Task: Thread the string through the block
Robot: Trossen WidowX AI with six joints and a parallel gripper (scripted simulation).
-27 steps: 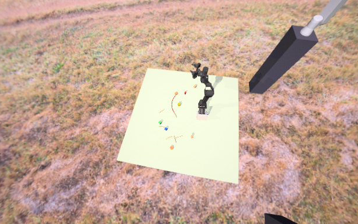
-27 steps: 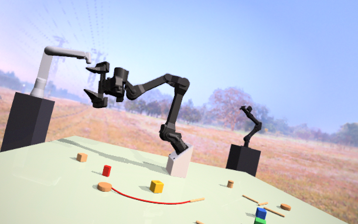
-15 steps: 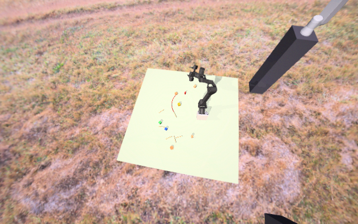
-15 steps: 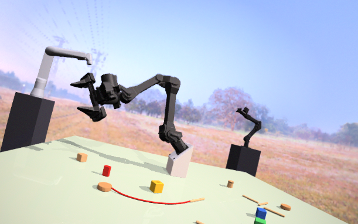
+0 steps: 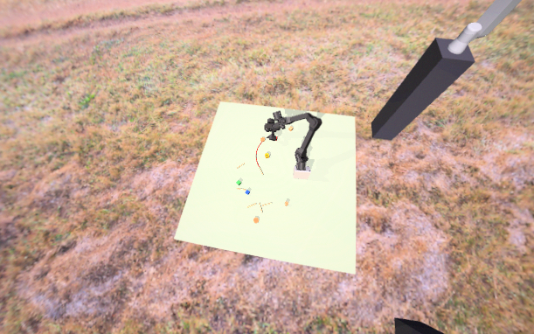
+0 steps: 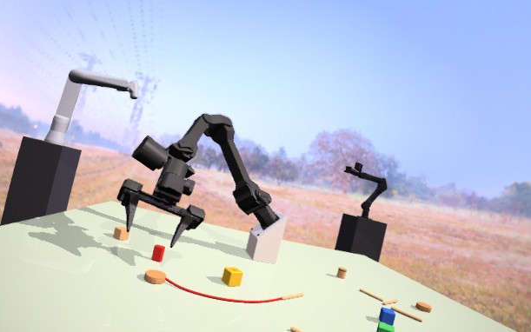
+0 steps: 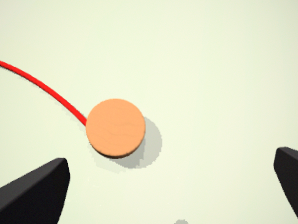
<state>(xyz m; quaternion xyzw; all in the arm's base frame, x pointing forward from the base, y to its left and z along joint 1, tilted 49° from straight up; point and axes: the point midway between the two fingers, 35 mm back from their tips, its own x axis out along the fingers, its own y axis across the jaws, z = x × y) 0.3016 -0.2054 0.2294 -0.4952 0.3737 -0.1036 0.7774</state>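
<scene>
My gripper tip is now 40 mm past the yellow block, 190 mm to the right of it and 50 mm above it. The rest, counted from my gripper tip: thin wooden stick 310 mm to the left, 70 mm below; then red block 90 mm behind, 10 mm to the left, 50 mm below; then wooden cube 210 mm behind, 110 mm to the right, 50 mm below.
</scene>
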